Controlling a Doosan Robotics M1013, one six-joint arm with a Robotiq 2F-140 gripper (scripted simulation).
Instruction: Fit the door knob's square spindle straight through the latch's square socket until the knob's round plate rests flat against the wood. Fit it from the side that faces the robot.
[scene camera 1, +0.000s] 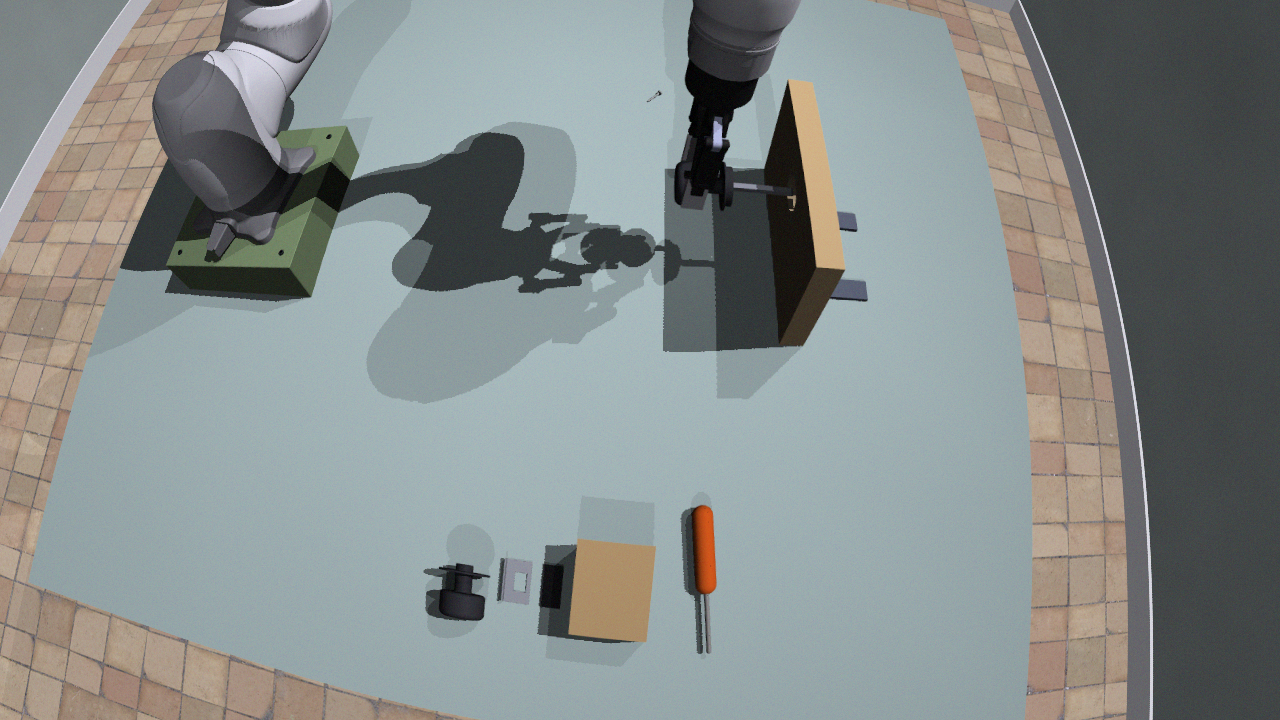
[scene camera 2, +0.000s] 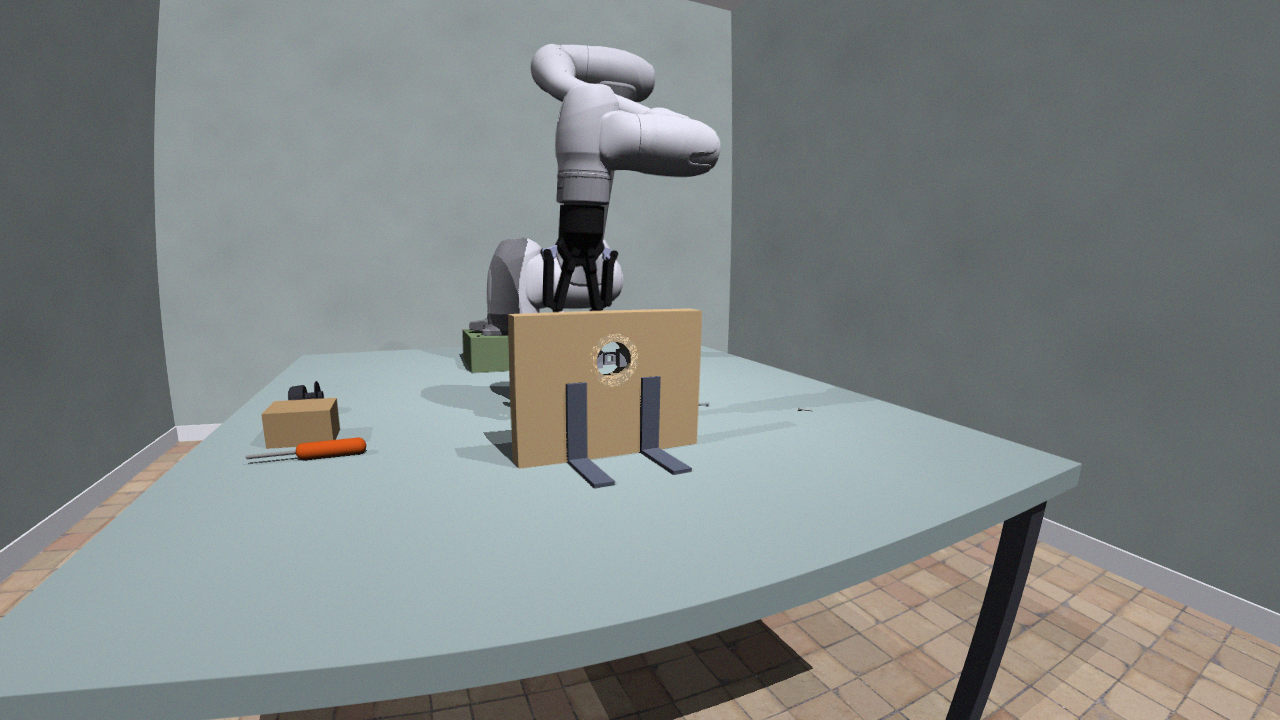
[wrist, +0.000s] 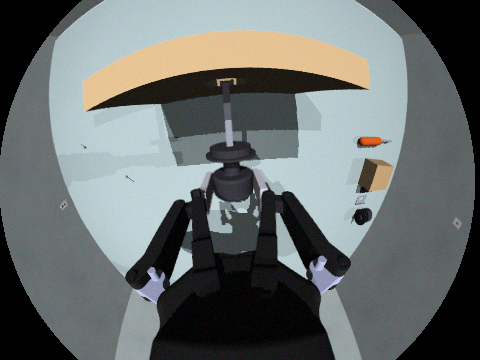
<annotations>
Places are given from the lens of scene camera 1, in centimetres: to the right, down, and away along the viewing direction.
gripper (scene camera 1: 691, 186): 6, -22, 89
orange screwdriver (scene camera 1: 702, 516): 8, 19, 86
</annotations>
